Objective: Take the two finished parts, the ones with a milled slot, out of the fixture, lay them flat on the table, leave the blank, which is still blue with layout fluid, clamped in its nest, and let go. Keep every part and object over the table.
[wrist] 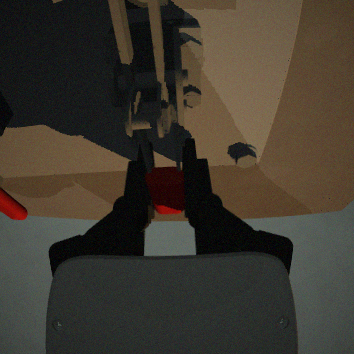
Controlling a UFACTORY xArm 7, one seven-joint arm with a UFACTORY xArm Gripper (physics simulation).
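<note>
My gripper is shut on a red clamp handle, one finger on each side of it. The handle belongs to a toggle clamp, whose metal links and long bars reach up to the top of the view. The clamp stands on the light fixture plate, partly in deep shadow. The slotted parts and the blue blank cannot be made out in this view; the area by the clamp is dark.
A second red handle shows at the left edge, beside a dark shape. A bolt head sits near the plate's corner. The brown table ends just beyond the held handle, with grey floor past its edge.
</note>
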